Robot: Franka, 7 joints.
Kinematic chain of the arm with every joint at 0, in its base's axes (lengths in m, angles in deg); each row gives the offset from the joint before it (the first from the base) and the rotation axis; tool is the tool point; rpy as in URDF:
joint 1: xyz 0 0 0.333 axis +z
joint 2: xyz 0 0 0 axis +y
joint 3: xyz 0 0 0.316 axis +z
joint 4: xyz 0.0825 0 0 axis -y
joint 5: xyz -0.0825 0 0.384 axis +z
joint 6: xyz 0 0 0 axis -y
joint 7: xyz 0.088 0 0 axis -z
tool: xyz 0 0 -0.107 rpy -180 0 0
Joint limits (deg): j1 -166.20..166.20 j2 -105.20..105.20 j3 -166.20..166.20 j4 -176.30..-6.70 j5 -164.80..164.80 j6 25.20..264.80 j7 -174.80..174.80
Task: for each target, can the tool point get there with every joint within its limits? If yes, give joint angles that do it. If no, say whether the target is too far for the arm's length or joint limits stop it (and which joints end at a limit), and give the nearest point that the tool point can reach.
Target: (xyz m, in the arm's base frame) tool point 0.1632 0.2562 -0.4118
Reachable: no: joint limits stop it (at a limit: joint 2) | nearest point 0.1622 0.2547 -0.3604 | short by 0.051 m
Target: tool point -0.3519 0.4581 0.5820
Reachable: yes | joints -122.91 3.82 -103.38 -115.79 -127.91 95.11 59.11
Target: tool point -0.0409 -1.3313 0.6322
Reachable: no: too far | nearest point -0.0257 -0.8366 0.5210 | short by 0.507 m
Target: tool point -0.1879 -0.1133 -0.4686
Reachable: no: joint limits stop it (at a limit: joint 2) | nearest point -0.1974 -0.1190 -0.3581 | short by 0.111 m
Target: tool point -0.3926 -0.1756 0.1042
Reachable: yes | joints 130.12 73.16 71.26 -141.15 -116.32 80.97 -36.01
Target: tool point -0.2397 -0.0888 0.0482
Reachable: yes | joints -57.66 -67.87 -123.47 -163.11 -128.73 74.39 9.83
